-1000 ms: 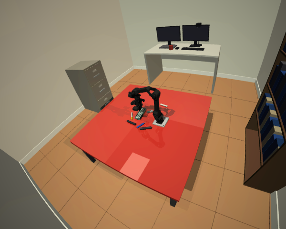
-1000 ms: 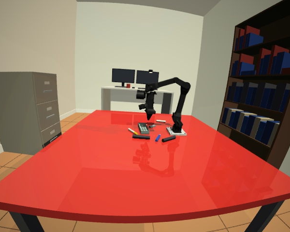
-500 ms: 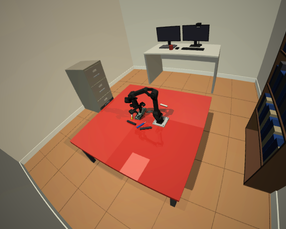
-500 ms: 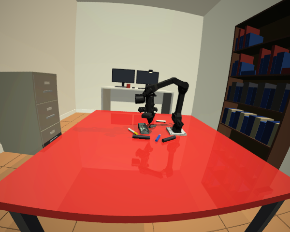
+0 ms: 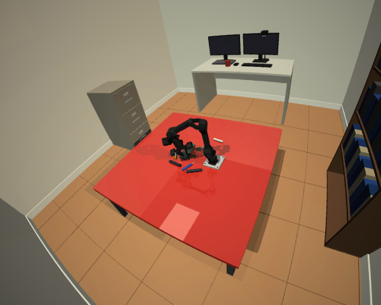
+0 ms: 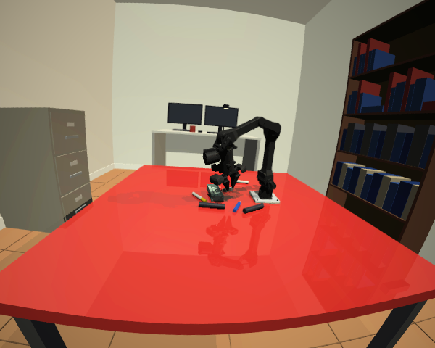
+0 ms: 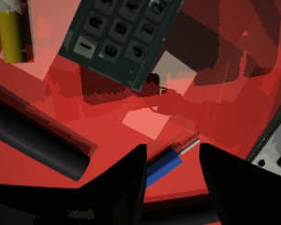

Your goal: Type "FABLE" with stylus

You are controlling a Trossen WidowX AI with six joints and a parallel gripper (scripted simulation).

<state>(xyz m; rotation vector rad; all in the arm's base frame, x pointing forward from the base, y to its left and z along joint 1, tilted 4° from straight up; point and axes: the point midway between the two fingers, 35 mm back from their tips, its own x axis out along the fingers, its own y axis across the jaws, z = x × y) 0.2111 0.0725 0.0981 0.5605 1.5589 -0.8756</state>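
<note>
The dark blue stylus is 5 cm behind my gripper tip, 3 cm to the left of it and 6 cm below it. Also, from my gripper tip: small grey block (1 cm behind, 18 cm to the right, 7 cm below); then thin grey tip (6 cm behind, 6 cm below); then white-and-yellow marker (14 cm ahead, 2 cm to the right, 6 cm below).
</note>
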